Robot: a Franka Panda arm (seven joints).
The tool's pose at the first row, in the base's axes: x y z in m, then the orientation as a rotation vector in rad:
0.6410, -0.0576, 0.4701, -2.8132, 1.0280, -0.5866
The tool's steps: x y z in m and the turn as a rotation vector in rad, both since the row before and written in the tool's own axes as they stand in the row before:
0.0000, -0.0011, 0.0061, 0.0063, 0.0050, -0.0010
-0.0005, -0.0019, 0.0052, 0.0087, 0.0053, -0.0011
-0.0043, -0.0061, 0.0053, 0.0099, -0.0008, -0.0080
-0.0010, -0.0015, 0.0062, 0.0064, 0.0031, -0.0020
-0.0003, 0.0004, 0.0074, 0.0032, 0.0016, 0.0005
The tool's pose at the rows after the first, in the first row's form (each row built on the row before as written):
0.6440, -0.0570, 0.4647, -2.8084, 1.0239, -0.5962
0.6468, -0.0555, 0.4602, -2.8016, 1.0183, -0.6071
0.6496, -0.0483, 0.4553, -2.7985, 1.0016, -0.6102
0.6523, -0.0467, 0.4496, -2.7942, 0.9957, -0.6171
0.6549, -0.0470, 0.4427, -2.7911, 0.9948, -0.6204

